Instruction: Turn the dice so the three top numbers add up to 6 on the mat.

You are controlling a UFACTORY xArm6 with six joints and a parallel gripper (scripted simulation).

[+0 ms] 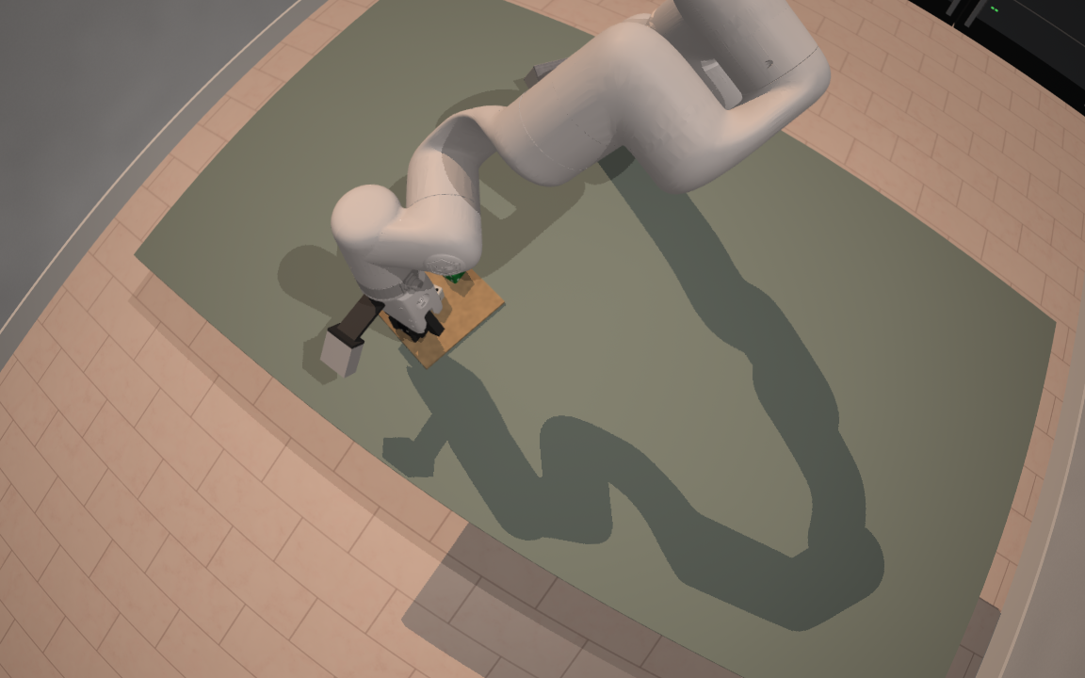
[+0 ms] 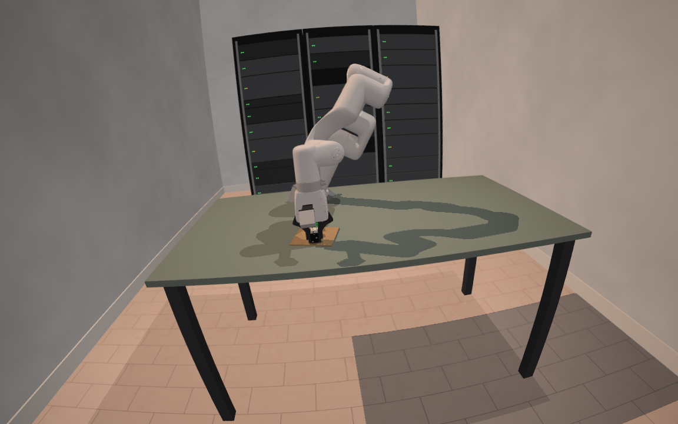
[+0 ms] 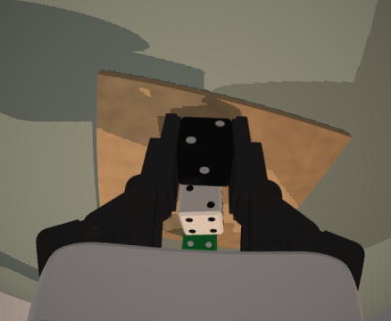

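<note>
Now: the black die 1 cm below my hand. The rest, counted from my hand: white die (5 cm behind, 1 cm to the right, 1 cm below); then brown mat (5 cm behind, 2 cm below, 1 cm to the right); then green die (10 cm behind, 1 cm to the right, 1 cm below).
</note>
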